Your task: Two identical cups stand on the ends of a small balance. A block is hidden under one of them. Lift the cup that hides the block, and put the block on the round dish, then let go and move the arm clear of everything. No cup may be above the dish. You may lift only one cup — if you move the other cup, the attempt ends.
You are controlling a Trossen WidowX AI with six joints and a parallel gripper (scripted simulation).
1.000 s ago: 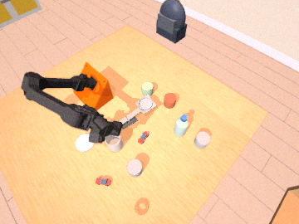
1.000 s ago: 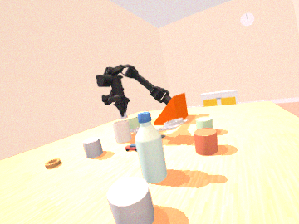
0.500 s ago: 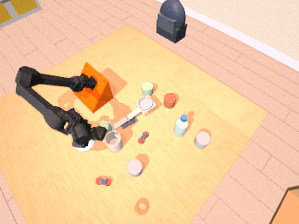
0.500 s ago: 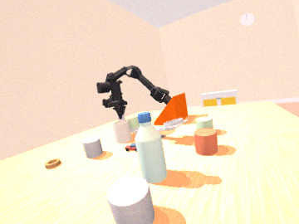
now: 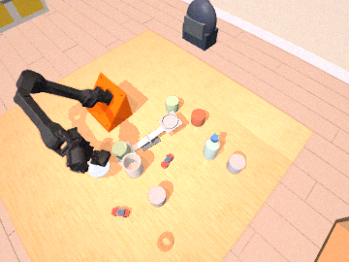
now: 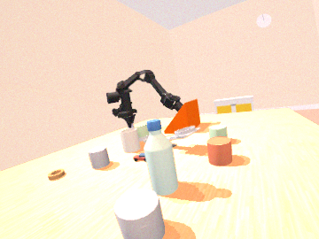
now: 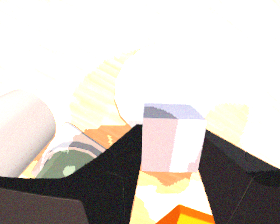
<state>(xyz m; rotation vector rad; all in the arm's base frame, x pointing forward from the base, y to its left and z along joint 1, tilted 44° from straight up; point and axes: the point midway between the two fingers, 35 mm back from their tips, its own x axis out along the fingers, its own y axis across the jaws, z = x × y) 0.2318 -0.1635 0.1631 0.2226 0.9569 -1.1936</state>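
The round white dish is 70 mm below my gripper tip. Also, from my gripper tip: beige cup 120 mm ahead, 120 mm to the left, 30 mm below; then balance beam 60 mm ahead, 250 mm to the left, 40 mm below; then pale block right at my gripper tip.
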